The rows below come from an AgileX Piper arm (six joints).
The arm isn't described. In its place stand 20 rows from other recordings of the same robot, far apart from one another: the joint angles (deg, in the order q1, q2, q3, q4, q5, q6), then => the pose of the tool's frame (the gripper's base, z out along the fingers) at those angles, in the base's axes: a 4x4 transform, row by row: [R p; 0 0 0 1], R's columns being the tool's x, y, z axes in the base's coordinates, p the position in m.
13.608, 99.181, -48.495, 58.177, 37.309, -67.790 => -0.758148 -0.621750 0.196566 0.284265; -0.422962 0.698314 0.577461 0.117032; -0.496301 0.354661 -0.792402 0.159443; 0 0 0 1
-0.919, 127.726, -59.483, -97.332, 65.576, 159.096 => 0.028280 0.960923 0.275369 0.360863; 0.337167 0.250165 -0.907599 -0.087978; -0.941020 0.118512 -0.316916 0.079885; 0 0 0 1
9.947, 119.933, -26.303, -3.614, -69.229, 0.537 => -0.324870 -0.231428 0.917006 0.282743; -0.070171 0.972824 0.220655 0.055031; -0.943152 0.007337 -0.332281 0.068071; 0 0 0 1
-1.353, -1.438, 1.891, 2.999, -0.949, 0.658 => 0.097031 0.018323 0.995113 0.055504; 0.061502 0.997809 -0.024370 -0.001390; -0.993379 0.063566 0.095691 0.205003; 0 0 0 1
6.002, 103.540, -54.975, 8.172, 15.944, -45.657 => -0.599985 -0.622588 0.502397 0.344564; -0.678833 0.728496 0.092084 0.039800; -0.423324 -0.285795 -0.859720 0.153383; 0 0 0 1
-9.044, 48.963, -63.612, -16.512, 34.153, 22.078 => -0.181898 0.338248 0.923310 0.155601; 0.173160 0.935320 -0.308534 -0.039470; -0.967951 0.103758 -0.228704 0.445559; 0 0 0 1
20.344, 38.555, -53.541, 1.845, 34.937, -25.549 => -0.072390 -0.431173 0.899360 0.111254; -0.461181 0.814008 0.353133 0.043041; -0.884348 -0.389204 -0.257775 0.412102; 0 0 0 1
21.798, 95.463, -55.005, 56.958, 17.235, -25.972 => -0.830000 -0.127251 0.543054 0.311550; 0.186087 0.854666 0.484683 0.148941; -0.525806 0.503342 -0.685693 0.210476; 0 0 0 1
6.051, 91.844, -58.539, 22.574, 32.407, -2.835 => -0.874077 0.040508 0.484096 0.321370; 0.186927 0.947835 0.258200 0.052893; -0.448384 0.316177 -0.836053 0.228376; 0 0 0 1
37.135, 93.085, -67.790, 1.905, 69.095, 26.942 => -0.986196 -0.165272 -0.010167 0.235499; -0.165513 0.985712 0.031254 0.181878; 0.004856 0.032506 -0.999460 0.245594; 0 0 0 1
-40.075, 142.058, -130.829, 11.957, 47.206, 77.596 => 0.519633 0.649569 0.555015 0.431661; 0.850973 -0.451523 -0.268277 -0.345091; 0.076338 0.611708 -0.787392 0.189163; 0 0 0 1
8.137, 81.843, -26.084, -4.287, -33.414, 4.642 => -0.299688 -0.174779 0.937891 0.257391; -0.024150 0.984150 0.175683 0.040586; -0.953732 0.030000 -0.299159 0.200492; 0 0 0 1
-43.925, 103.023, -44.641, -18.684, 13.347, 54.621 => -0.106320 0.964872 0.240246 0.215220; 0.924210 0.185020 -0.334072 -0.216636; -0.366787 0.186520 -0.911415 0.118341; 0 0 0 1
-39.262, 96.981, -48.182, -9.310, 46.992, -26.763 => -0.991493 0.102322 -0.080443 0.200835; 0.109250 0.990196 -0.087038 -0.178063; 0.070749 -0.095086 -0.992952 0.150560; 0 0 0 1
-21.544, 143.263, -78.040, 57.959, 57.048, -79.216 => -0.948090 -0.278769 0.153017 0.379477; -0.093247 0.703734 0.704318 -0.080226; -0.304025 0.653488 -0.693197 -0.008844; 0 0 0 1
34.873, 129.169, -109.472, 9.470, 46.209, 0.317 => -0.782984 -0.525389 0.333020 0.404768; -0.400236 0.835340 0.376852 0.295260; -0.476179 0.161782 -0.864338 0.196529; 0 0 0 1
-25.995, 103.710, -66.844, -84.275, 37.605, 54.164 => -0.844316 0.437257 0.309736 0.323906; -0.011779 0.562747 -0.826545 -0.219416; -0.535716 -0.701514 -0.469986 0.231712; 0 0 0 1
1.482, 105.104, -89.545, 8.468, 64.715, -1.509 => -0.967320 -0.024078 0.252414 0.384248; 0.011814 0.990120 0.139724 0.022062; -0.253284 0.138140 -0.957478 0.274100; 0 0 0 1
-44.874, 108.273, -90.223, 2.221, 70.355, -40.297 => -0.989865 0.093126 0.107210 0.275114; 0.087592 0.994624 -0.055237 -0.269220; -0.111778 -0.045286 -0.992701 0.253499; 0 0 0 1
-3.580, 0.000, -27.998, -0.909, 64.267, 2.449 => -0.515047 0.093150 0.852085 -0.006360; 0.068137 0.995381 -0.067629 -0.000905; -0.854449 0.023226 -0.519015 0.269372; 0 0 0 1
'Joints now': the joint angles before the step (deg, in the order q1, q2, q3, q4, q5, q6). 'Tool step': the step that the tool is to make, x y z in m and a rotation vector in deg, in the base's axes. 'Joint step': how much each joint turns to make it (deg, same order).
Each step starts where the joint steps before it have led.
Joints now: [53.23 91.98 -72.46 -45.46 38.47 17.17]
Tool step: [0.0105 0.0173 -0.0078 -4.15 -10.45 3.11]
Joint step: [1.51 3.77 -0.19 -18.91 -2.42 10.03]
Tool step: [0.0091 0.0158 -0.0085 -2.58 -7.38 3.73]
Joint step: [0.49 3.50 -0.49 -14.90 -2.11 8.19]
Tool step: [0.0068 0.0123 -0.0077 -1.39 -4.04 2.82]
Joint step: [0.08 2.84 -0.89 -9.39 -1.32 5.44]
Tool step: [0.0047 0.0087 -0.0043 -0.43 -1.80 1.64]
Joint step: [-0.01 1.96 -1.22 -4.51 -0.80 2.68]
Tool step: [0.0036 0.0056 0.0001 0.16 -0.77 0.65]
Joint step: [-0.05 1.18 -1.46 -1.29 -0.41 0.60]
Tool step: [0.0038 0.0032 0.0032 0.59 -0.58 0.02]
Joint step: [-0.20 0.72 -1.54 -0.21 -0.15 0.00]
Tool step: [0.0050 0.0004 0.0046 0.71 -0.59 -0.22]
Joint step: [-0.57 0.37 -1.35 -0.14 -0.30 -0.07]
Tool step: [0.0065 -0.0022 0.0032 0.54 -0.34 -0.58]
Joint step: [-0.93 0.30 -1.01 0.00 -0.35 -0.10]
